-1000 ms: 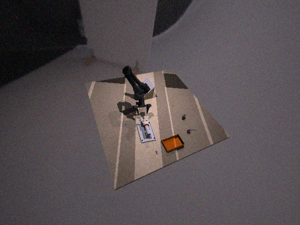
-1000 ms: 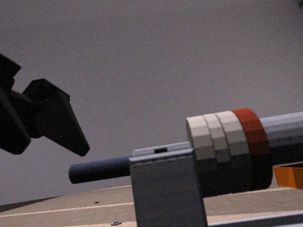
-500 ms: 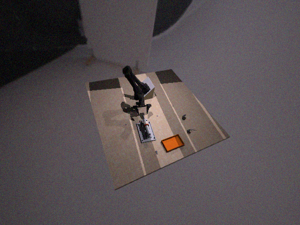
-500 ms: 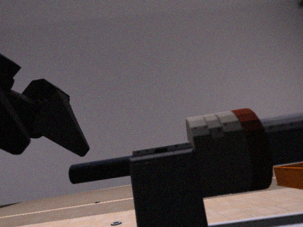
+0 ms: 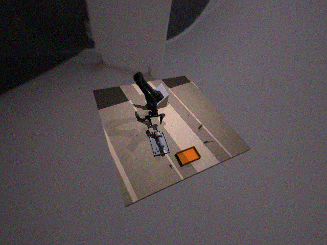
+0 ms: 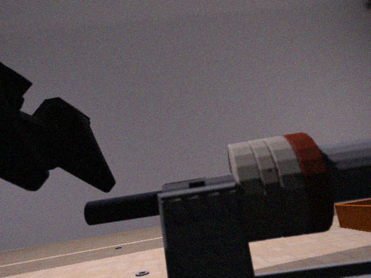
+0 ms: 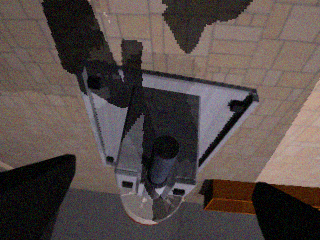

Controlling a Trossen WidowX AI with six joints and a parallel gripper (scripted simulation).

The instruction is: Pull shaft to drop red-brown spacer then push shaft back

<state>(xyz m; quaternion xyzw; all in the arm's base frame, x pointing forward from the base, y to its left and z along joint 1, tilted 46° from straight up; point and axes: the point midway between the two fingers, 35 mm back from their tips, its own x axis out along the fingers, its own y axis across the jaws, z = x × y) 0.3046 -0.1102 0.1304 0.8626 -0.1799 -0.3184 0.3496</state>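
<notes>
Right now the blue-grey shaft is 90 mm ahead of my gripper tip, 10 mm to the right of it and 20 mm below it. Also, from my gripper tip: orange tray: 360 mm ahead, 190 mm to the left, 90 mm below; red-brown spacer: 130 mm ahead, 10 mm to the right, 20 mm below.
</notes>
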